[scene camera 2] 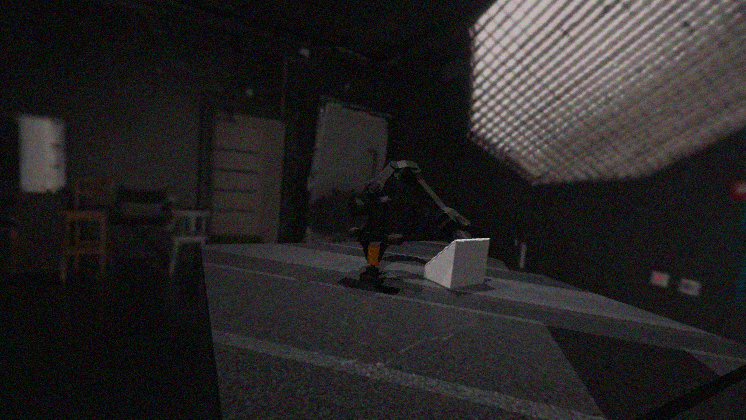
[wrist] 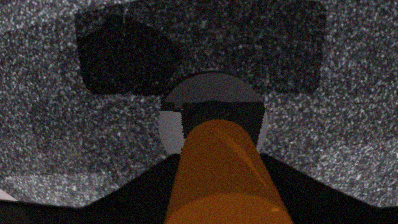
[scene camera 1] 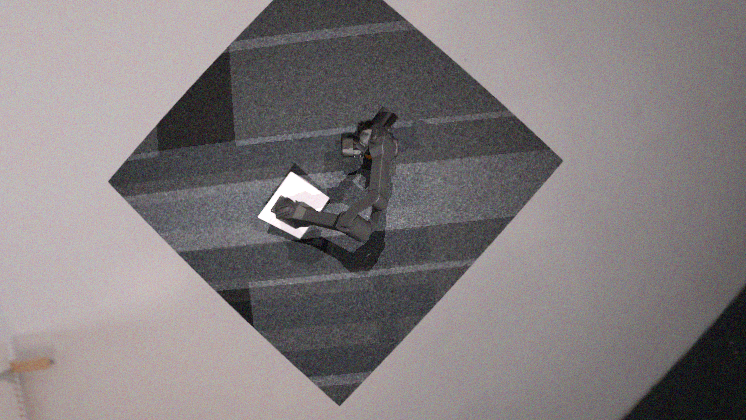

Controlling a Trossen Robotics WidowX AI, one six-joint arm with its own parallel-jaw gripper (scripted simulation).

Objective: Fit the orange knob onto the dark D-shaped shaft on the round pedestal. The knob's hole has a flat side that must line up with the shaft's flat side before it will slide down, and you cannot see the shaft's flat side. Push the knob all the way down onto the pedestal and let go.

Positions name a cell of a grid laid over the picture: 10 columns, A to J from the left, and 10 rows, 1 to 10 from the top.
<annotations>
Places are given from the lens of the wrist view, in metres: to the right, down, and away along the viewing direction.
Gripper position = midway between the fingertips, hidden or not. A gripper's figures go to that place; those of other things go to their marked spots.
my gripper (wrist: F8): 0.01, 0.03, 0.10
round pedestal (wrist: F5): 0.01, -0.01, 0.14
</annotations>
